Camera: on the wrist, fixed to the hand. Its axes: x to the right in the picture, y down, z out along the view.
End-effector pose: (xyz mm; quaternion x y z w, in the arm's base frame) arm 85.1 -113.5 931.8 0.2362 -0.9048 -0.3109 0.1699
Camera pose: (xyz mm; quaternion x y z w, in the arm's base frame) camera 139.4 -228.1 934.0 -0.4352 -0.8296 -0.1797 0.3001
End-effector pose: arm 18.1 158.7 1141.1 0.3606 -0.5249 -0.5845 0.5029
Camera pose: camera 71.7 117.0 1034.0 -0.1228 -0.6262 -0.1560 0.7540
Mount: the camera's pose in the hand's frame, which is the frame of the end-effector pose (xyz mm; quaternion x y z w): 16.3 -95.7 -81.6 -0.0495 -0.0472 0.6525 0.7547
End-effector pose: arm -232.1 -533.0 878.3 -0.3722 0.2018 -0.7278 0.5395
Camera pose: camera -357.1 -524.9 897.8 -0.2103 0.4057 -0.1697 0.8731
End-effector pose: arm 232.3 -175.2 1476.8 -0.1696 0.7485 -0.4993 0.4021
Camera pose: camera 145.1 -178.5 1568.9 0.3169 0.6813 -0.0694 0.6562
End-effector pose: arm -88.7 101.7 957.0 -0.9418 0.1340 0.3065 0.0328
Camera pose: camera -3.6 178.2 1011.6 0.6105 -0.6989 -0.3038 0.2155
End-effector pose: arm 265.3 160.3 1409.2 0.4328 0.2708 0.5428 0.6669
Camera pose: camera 248.6 195.6 1288.5 0.4959 -0.1364 0.8378 0.1833
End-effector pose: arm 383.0 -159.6 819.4 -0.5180 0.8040 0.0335 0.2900
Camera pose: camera 424.5 -245.9 902.5 0.1209 0.9294 0.2788 0.2093
